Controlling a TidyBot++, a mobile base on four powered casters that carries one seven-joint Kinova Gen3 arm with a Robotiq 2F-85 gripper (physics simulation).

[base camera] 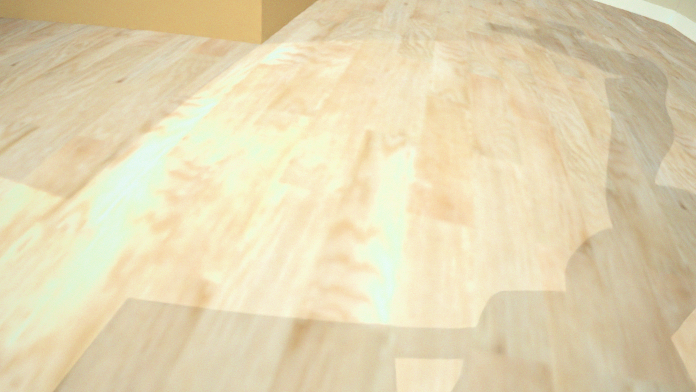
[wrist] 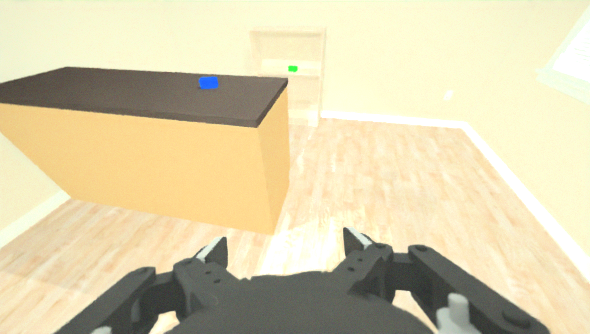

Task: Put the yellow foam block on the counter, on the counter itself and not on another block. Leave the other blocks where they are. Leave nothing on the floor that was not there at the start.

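Frame: origin at the arm's base, x left, y back, z up, level; millimetres.
Seen in the pictures: gripper, fingertip midpoint: (wrist: 286,244).
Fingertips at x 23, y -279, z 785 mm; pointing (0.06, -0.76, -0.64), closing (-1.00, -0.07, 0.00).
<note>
A point is followed by its place in that frame.
The yellow foam block does not show in either view. The counter (wrist: 125,100) {x 902, y -1253, z 513 mm} (base camera: 130,17) {x 549, y -1089, z -365 mm} has a dark top and tan sides; it stands at the left in the wrist view, and its lower part shows at the top left in the base camera view. A blue block (wrist: 208,83) {x 512, y -1419, z 541 mm} lies on the counter near its right end. A green block (wrist: 293,68) {x 24, y -2728, z 280 mm} sits on a shelf behind the counter. My gripper (wrist: 286,244) {x 23, y -279, z 785 mm} is open with nothing between its fingers, well short of the counter and to the right of its near corner.
A pale shelf unit (wrist: 322,80) {x -317, y -2714, z 147 mm} stands against the far wall, beyond the counter's right end. A wall with a white baseboard (wrist: 520,195) {x -1844, y -1339, z -375 mm} runs along the right, with a window at the upper right. Wooden floor (base camera: 450,200) {x -165, y -518, z -396 mm} (wrist: 400,175) {x -976, y -1627, z -396 mm} lies to the right of the counter.
</note>
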